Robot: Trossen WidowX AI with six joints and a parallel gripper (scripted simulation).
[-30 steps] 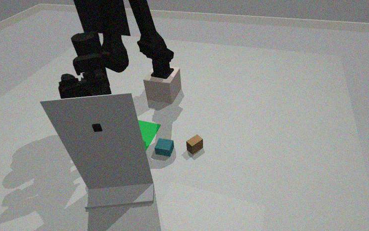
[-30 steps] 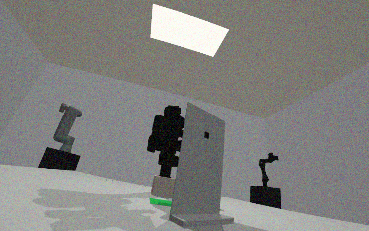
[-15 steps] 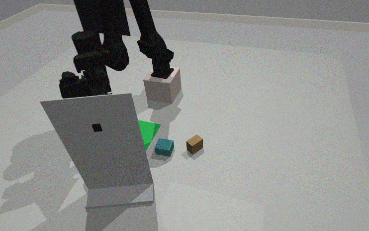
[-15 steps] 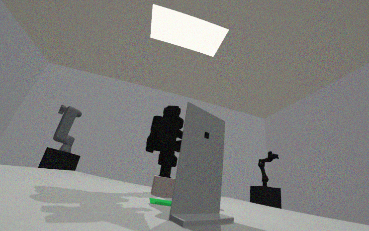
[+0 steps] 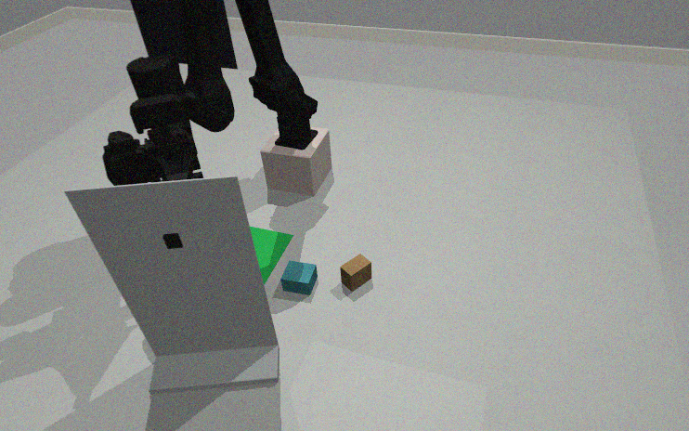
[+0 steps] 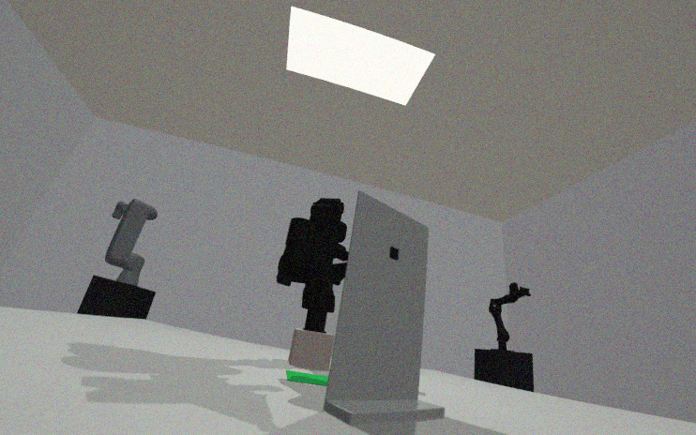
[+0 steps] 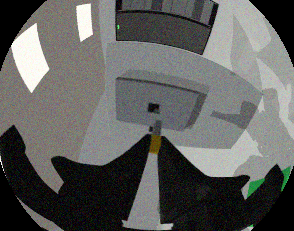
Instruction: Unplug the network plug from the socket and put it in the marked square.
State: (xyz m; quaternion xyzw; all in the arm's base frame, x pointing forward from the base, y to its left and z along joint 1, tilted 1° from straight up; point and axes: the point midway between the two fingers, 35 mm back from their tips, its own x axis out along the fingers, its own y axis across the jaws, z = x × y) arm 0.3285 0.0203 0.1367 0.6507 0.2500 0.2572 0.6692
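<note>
Now: the green marked square 130 mm behind my gripper tip, 30 mm to the right of it and 220 mm below it. Round my gripper tip: network plug right at my gripper tip; teal block 100 mm behind, 90 mm to the left, 210 mm below; grey upright panel 70 mm ahead, 40 mm to the left, 80 mm below.
</note>
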